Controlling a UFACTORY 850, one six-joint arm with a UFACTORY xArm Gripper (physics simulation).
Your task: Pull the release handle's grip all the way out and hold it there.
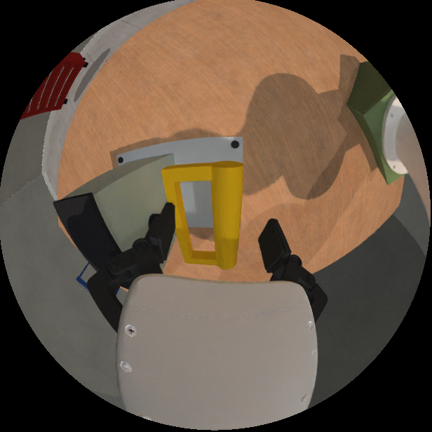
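The release handle's yellow grip (pixel 228 215) is a rectangular frame with a thick round bar on its right side. It stands beside a pale green housing (pixel 135 192) with a black face (pixel 82 225), over a light grey base plate (pixel 185 152) with dark bolts. My gripper (pixel 221 222) is open, one finger on each side of the grip's near part. The left fingertip is close to the frame's left bar and the housing; whether it touches cannot be told. The right fingertip stands apart from the round bar. The rod between housing and grip is hidden.
The base plate lies on a wooden table top (pixel 200 70). A green block (pixel 377 135) with a whitish arm part (pixel 397 135) stands at the right. A red slatted object (pixel 55 87) is at the upper left, past the table's edge. A blue thin-framed object (pixel 82 276) shows at the lower left.
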